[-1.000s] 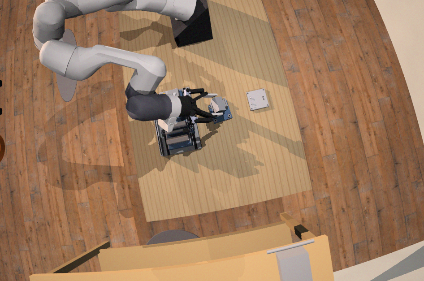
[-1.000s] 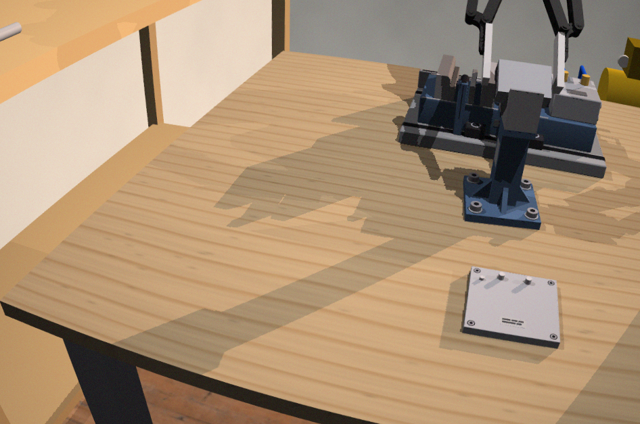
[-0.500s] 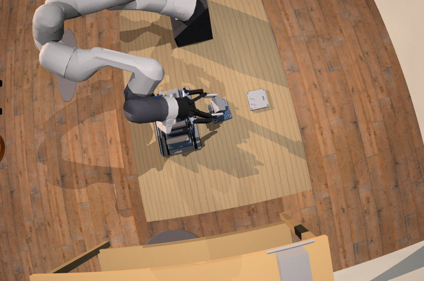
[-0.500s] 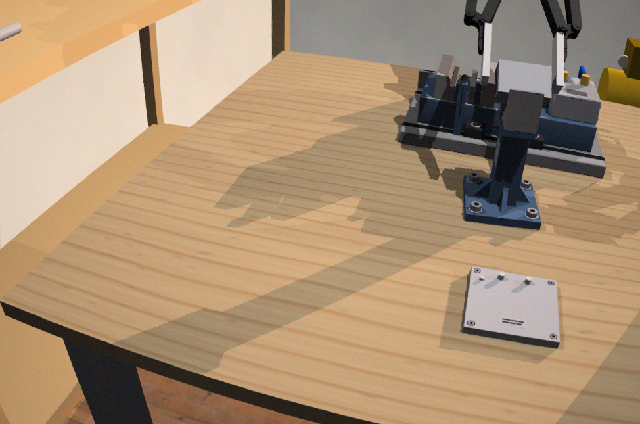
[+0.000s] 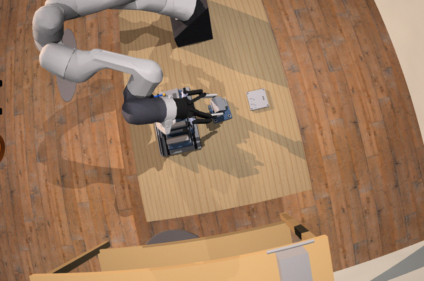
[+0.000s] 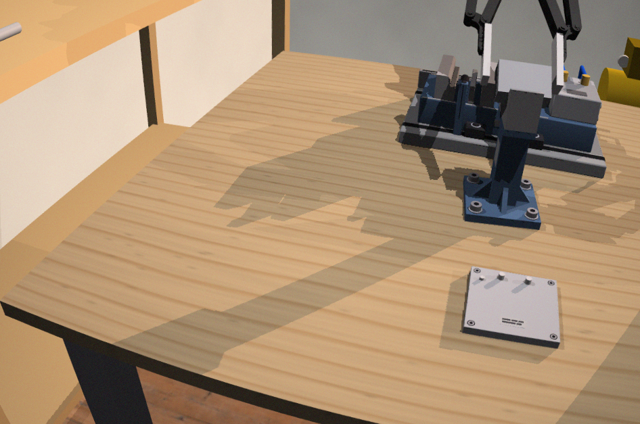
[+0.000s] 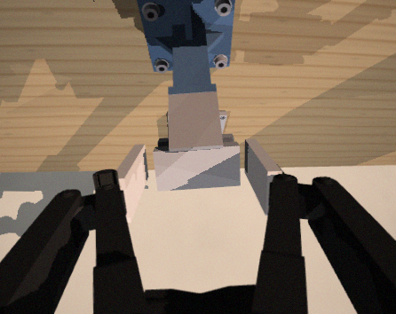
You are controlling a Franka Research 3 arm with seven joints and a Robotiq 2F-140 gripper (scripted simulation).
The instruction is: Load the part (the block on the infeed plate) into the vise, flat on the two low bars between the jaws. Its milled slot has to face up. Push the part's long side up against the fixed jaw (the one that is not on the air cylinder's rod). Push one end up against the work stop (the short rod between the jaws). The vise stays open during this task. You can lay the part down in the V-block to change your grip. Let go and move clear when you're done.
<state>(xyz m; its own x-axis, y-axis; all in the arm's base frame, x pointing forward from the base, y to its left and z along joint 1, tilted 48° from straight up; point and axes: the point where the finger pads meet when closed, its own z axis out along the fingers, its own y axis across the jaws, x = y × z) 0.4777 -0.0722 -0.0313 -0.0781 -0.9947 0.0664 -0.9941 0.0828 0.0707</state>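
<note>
My gripper is now 20 mm to the right of the part and 20 mm above it. The rest, counted from my hand: work stop 150 mm to the right, 80 mm below, 50 mm ahead; v-block post 120 mm below, 20 mm to the left; work stop post 120 mm to the right, 120 mm below, 50 mm ahead.
</note>
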